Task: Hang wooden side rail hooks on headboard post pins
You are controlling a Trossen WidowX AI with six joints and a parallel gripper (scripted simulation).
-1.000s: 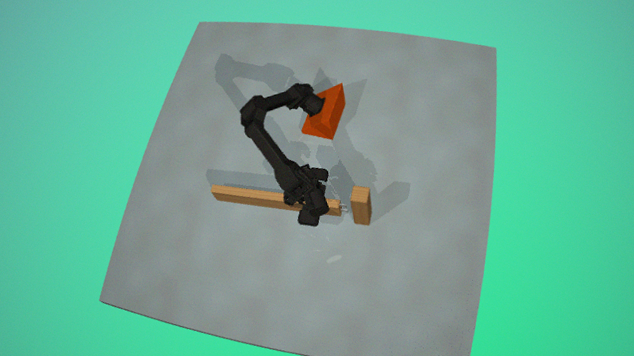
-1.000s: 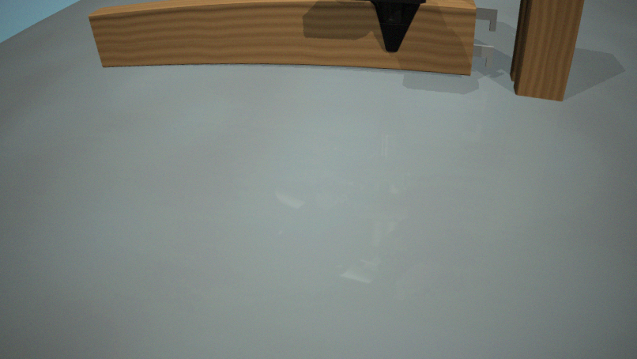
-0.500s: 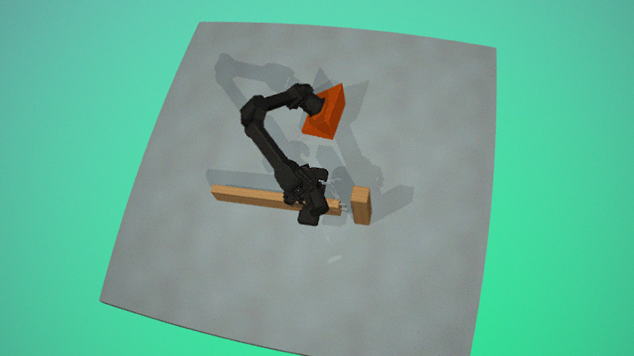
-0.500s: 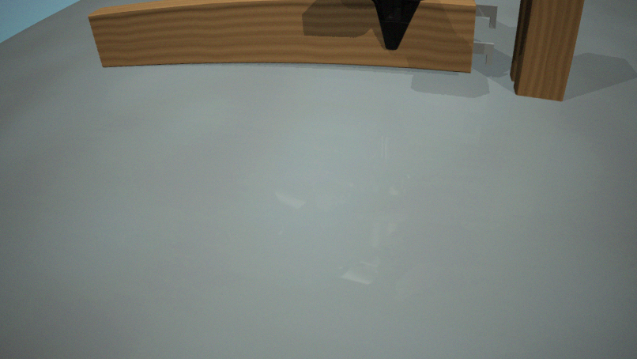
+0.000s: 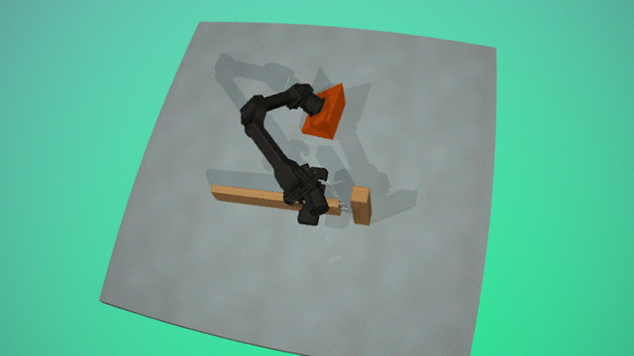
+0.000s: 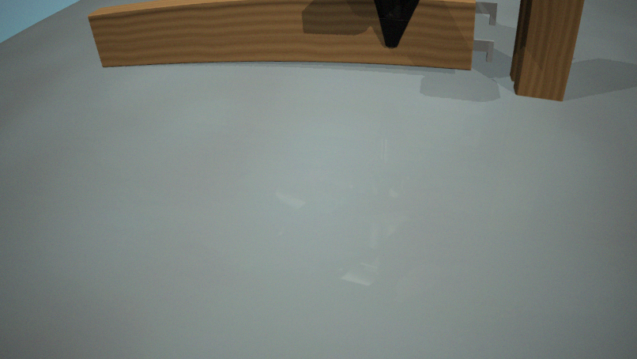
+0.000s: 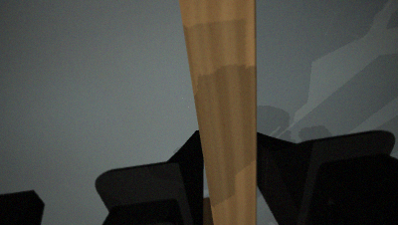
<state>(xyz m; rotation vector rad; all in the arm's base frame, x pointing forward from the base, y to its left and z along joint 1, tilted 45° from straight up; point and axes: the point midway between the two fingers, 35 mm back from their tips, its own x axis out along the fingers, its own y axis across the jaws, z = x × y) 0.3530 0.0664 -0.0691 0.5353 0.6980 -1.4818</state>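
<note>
Right now the headboard post is 10 mm behind my gripper tip, 150 mm to the left of it and 50 mm above it.
</note>
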